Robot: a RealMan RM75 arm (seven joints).
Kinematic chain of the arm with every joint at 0, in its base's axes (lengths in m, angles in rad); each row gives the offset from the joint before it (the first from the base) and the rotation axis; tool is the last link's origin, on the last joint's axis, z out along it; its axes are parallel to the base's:
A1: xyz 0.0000 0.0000 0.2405 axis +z
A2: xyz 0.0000 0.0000 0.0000 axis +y
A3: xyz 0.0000 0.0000 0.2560 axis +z
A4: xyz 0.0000 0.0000 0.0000 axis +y
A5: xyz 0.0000 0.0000 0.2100 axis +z
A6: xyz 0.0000 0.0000 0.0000 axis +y
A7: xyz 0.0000 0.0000 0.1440 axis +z
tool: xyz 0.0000 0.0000 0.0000
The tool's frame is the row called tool.
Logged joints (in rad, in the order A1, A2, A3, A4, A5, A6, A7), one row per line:
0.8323 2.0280 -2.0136 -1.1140 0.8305 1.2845 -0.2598
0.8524 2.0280 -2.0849 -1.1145 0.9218 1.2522 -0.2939
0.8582 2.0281 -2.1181 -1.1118 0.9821 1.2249 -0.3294
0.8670 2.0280 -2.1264 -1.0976 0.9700 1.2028 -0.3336
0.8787 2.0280 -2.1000 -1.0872 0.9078 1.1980 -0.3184
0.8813 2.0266 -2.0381 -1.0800 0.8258 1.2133 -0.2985
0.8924 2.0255 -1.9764 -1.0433 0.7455 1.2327 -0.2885
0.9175 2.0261 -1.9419 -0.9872 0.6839 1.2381 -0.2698
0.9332 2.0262 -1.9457 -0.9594 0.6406 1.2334 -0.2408
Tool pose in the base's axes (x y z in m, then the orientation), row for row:
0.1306 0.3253 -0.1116 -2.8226 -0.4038 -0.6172
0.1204 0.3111 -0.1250 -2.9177 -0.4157 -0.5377
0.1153 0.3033 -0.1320 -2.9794 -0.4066 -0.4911
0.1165 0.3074 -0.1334 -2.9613 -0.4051 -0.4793
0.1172 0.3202 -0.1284 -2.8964 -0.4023 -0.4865
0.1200 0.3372 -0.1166 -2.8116 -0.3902 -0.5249
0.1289 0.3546 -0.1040 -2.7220 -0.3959 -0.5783
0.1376 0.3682 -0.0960 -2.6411 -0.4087 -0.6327
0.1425 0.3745 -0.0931 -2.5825 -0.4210 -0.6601
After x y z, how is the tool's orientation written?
As angles about the fixed x, y, z axes (roll, pitch, yaw), in radians.
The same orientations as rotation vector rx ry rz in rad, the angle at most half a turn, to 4 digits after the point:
-2.7720 0.7842 -0.7022
-2.8718 0.7185 -0.6901
-2.9351 0.6835 -0.6621
-2.9203 0.6564 -0.6612
-2.8601 0.6340 -0.6665
-2.7774 0.6490 -0.6672
-2.6880 0.6763 -0.7005
-2.6072 0.7031 -0.7455
-2.5514 0.7028 -0.7797

